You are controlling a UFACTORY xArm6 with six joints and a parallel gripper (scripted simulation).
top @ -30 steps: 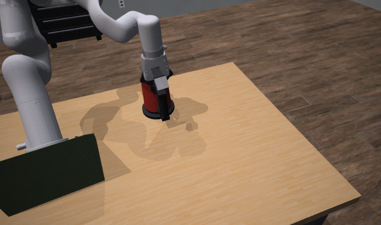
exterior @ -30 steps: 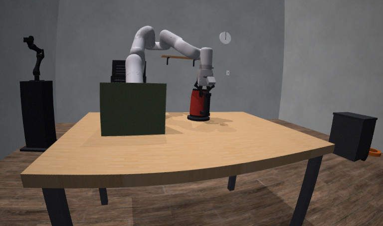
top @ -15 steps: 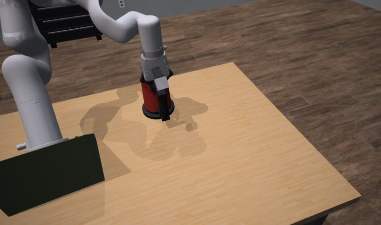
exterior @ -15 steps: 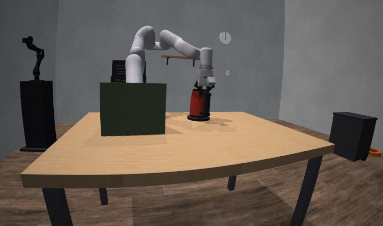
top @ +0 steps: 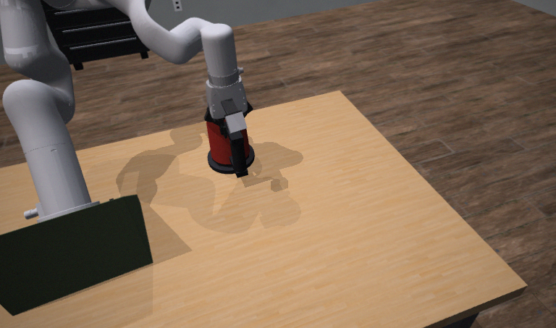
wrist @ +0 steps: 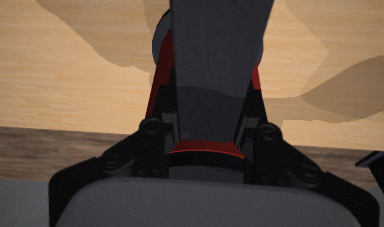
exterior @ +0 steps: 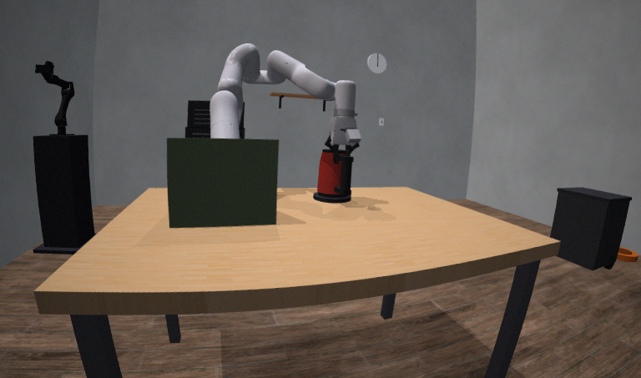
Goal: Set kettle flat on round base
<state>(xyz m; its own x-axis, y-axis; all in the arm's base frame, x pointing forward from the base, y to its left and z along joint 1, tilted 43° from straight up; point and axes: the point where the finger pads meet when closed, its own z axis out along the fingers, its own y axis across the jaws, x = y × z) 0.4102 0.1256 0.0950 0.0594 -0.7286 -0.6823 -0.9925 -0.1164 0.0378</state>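
Now: hand 5 cm above the red kettle and 3 cm to the right of it. The rest, counted from my hand: round black base 16 cm below, 7 cm to the left.
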